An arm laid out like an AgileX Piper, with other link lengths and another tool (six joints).
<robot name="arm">
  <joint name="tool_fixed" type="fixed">
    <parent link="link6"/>
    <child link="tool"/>
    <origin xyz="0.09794 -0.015 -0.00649" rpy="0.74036 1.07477 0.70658"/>
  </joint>
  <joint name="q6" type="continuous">
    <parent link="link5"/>
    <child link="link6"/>
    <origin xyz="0.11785 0 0.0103" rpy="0 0 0"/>
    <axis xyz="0.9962 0 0.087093"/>
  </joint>
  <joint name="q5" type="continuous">
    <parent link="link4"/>
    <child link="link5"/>
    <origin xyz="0 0 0" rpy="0 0 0"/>
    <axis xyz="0 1 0"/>
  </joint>
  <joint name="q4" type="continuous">
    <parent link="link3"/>
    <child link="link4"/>
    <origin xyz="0.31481 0 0.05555" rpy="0 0 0"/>
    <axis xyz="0.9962 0 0.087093"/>
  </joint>
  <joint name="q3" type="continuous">
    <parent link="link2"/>
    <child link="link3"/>
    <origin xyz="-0.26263 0 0.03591" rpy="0 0 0"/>
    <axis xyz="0 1 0"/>
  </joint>
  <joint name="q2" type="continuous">
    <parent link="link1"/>
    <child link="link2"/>
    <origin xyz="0 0 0" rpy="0 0 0"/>
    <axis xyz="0 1 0"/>
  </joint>
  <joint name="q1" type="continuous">
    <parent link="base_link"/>
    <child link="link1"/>
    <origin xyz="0 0 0.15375" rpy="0 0 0"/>
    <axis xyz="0 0 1"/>
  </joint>
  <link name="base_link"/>
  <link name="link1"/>
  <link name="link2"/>
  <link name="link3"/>
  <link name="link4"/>
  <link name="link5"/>
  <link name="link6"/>
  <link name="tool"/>
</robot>
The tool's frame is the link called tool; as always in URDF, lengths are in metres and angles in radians. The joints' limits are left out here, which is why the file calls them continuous.
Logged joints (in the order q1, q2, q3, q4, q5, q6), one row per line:
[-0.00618, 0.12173, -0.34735, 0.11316, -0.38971, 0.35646]
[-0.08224, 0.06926, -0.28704, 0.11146, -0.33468, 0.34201]
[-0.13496, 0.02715, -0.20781, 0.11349, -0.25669, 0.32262]
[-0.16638, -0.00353, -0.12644, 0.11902, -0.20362, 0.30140]
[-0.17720, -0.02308, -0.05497, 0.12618, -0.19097, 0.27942]
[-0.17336, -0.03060, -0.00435, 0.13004, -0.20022, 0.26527]
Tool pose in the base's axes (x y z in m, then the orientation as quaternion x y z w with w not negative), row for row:
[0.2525, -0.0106, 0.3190, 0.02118, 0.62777, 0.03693, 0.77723]
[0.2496, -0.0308, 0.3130, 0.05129, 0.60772, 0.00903, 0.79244]
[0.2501, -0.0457, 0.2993, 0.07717, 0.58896, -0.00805, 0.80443]
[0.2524, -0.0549, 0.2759, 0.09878, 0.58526, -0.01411, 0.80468]
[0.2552, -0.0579, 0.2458, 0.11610, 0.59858, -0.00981, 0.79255]
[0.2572, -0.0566, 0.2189, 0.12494, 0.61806, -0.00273, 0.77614]
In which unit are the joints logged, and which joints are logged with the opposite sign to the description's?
The joints are logged in radians. Opposite sign: q5, q6.
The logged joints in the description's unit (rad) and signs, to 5 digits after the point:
[-0.00618, 0.12173, -0.34735, 0.11316, 0.38971, -0.35646]
[-0.08224, 0.06926, -0.28704, 0.11146, 0.33468, -0.34201]
[-0.13496, 0.02715, -0.20781, 0.11349, 0.25669, -0.32262]
[-0.16638, -0.00353, -0.12644, 0.11902, 0.20362, -0.30140]
[-0.17720, -0.02308, -0.05497, 0.12618, 0.19097, -0.27942]
[-0.17336, -0.03060, -0.00435, 0.13004, 0.20022, -0.26527]

